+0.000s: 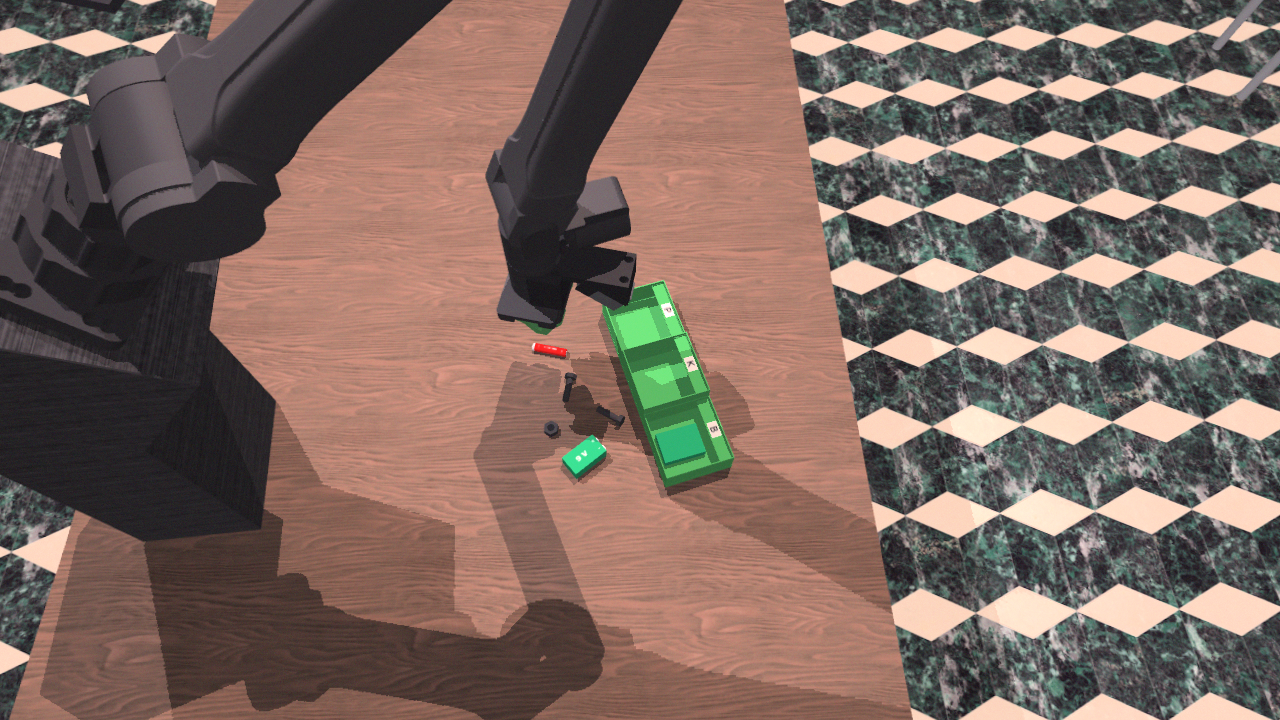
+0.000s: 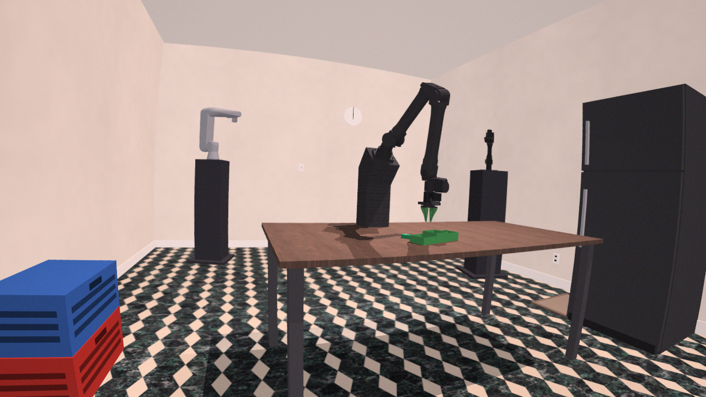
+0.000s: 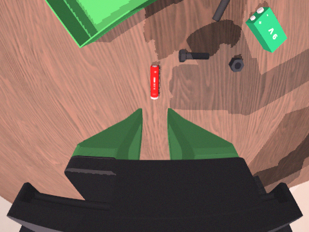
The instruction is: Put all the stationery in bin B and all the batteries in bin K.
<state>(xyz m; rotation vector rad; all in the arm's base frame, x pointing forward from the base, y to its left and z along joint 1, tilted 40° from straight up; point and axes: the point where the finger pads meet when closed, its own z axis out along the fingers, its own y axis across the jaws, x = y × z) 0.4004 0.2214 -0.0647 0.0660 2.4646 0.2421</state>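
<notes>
Right now my hand is 80 mm above the red cylindrical battery. From my hand the other things lie so: green 9V battery (90 mm ahead, 120 mm to the right, 70 mm below); then black nut (30 mm ahead, 100 mm to the right, 80 mm below); then joined green bins (150 mm ahead, 10 mm to the right, 60 mm below).
</notes>
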